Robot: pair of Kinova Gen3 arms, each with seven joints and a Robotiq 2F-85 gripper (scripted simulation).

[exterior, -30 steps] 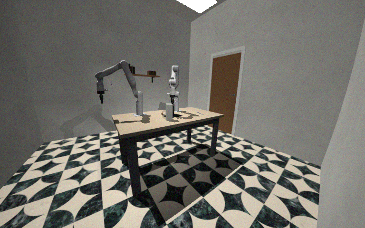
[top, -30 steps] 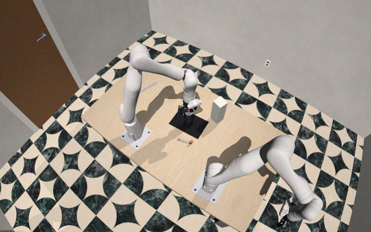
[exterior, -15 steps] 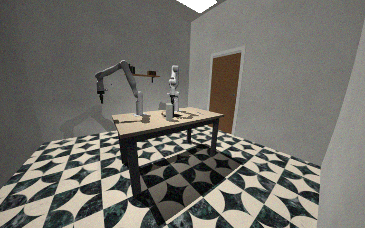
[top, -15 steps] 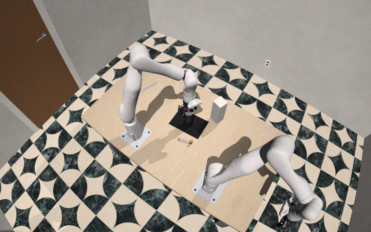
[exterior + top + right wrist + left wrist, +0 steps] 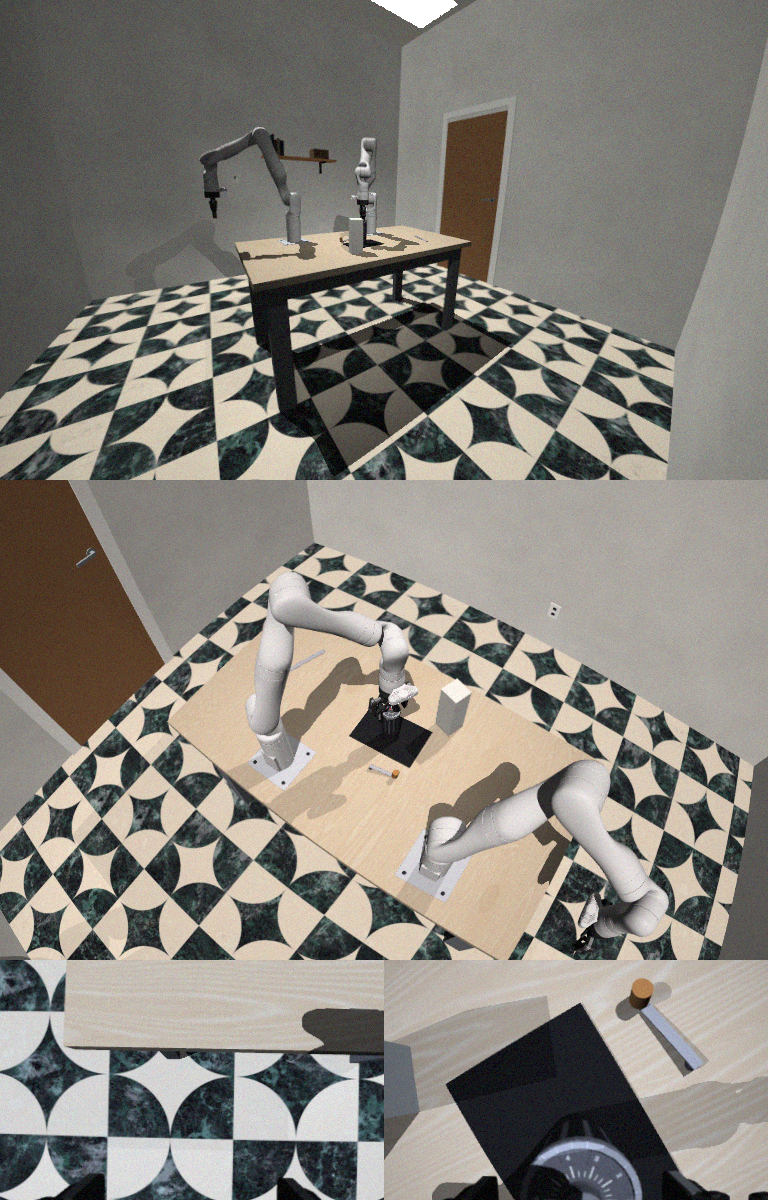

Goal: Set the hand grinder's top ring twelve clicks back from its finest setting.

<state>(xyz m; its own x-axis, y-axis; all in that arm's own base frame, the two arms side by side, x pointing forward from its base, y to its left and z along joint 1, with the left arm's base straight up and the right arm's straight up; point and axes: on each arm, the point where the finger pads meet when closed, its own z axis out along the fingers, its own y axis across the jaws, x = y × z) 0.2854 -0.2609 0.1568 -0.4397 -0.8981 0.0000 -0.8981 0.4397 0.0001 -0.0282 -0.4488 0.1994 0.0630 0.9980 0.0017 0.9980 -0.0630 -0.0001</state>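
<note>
My left gripper is now right at the top ring. Also, from my left hand: crank handle 13 cm behind, 6 cm to the right, 14 cm below; tall pale box 16 cm ahead, 14 cm to the right, 6 cm below; black mat 1 cm ahead, 16 cm below.
</note>
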